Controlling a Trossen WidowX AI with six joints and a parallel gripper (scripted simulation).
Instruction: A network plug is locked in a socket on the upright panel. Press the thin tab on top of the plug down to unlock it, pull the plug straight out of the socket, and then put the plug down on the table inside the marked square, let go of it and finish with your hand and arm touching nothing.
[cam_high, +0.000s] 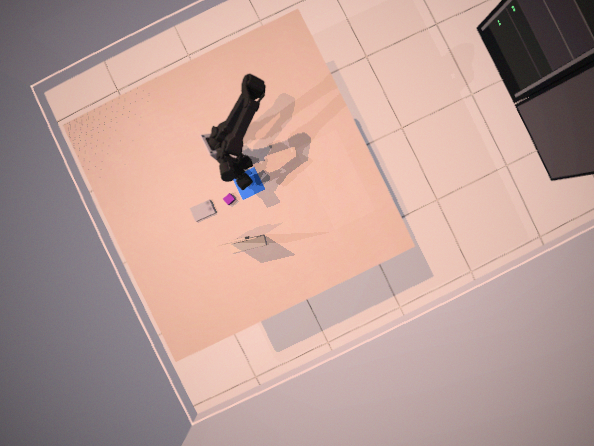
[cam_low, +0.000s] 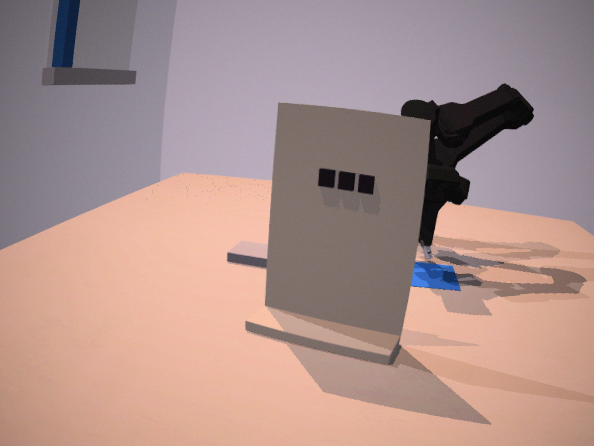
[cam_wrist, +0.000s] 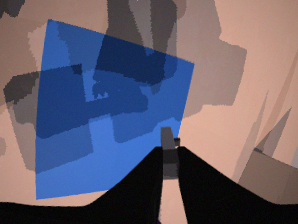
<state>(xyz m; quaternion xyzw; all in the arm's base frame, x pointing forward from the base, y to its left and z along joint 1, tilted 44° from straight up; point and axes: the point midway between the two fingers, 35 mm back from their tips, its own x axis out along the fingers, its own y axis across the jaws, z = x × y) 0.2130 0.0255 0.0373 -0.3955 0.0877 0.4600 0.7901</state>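
My gripper tip is now 50 mm above the blue marked square and 10 mm past it. The rest, counted from my gripper tip: flat grey block: 250 mm to the right, 40 mm below, 10 mm ahead; purple cube: 110 mm to the right, 40 mm below, 20 mm ahead; grey network plug: right at my gripper tip.
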